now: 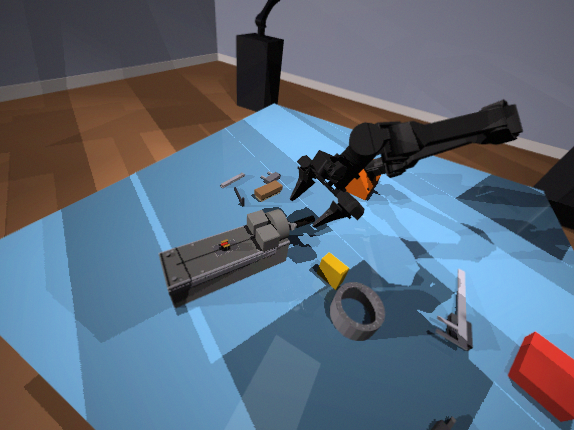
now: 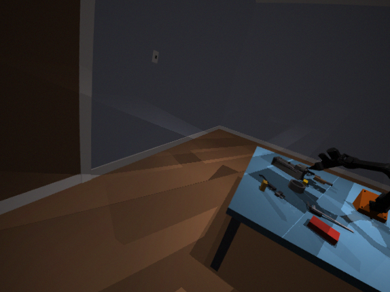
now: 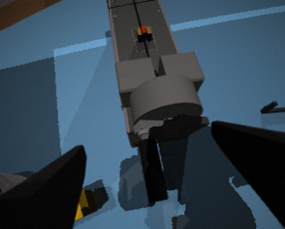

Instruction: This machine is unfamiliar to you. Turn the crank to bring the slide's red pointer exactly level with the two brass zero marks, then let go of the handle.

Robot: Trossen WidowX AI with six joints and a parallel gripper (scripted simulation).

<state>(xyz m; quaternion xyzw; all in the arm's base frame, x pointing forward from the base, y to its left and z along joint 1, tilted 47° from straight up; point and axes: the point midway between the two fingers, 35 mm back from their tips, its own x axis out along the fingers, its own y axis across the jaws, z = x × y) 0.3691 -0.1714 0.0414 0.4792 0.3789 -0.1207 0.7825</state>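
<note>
Right now my gripper tip is 40 mm above the dark crank handle, 10 mm to the right of it and 10 mm past it. Also, from my gripper tip: yellow block 110 mm to the left, 110 mm below, 30 mm ahead; red pointer 130 mm ahead, 120 mm to the right, 60 mm below; brown block 160 mm to the right, 160 mm behind, 130 mm below.
</note>
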